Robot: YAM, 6 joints.
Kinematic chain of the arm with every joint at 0, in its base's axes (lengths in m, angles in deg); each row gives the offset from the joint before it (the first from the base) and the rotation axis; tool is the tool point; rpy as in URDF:
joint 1: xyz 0 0 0.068 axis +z
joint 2: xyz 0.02 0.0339 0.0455 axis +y
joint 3: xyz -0.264 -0.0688 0 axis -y
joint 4: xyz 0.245 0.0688 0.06 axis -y
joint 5: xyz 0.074 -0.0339 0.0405 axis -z
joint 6: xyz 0.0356 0 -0.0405 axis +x
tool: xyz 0 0 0 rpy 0 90 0
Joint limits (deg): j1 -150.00..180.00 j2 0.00..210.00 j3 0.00..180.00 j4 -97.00..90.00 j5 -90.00..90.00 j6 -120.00..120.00
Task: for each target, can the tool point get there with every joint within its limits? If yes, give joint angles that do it. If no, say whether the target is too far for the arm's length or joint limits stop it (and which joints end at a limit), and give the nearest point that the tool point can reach.
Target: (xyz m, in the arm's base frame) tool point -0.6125 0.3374 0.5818
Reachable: no: too far | nearest point -0.4688 0.2583 0.4687 | short by 0.199 m
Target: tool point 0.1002 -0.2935 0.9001
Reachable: no: too far | nearest point 0.0764 -0.2239 0.7007 | short by 0.213 m
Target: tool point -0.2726 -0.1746 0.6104
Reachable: yes | joints 36.82 44.76 141.36 35.63 -41.45 -99.83
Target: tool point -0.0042 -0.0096 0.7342
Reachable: yes | joints -14.17 82.94 154.08 25.07 16.80 100.53
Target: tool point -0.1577 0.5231 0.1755
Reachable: yes | joints 103.28 161.47 161.30 -69.62 -69.52 -34.70
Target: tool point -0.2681 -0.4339 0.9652
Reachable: no: too far | nearest point -0.1746 -0.2825 0.6560 | short by 0.357 m
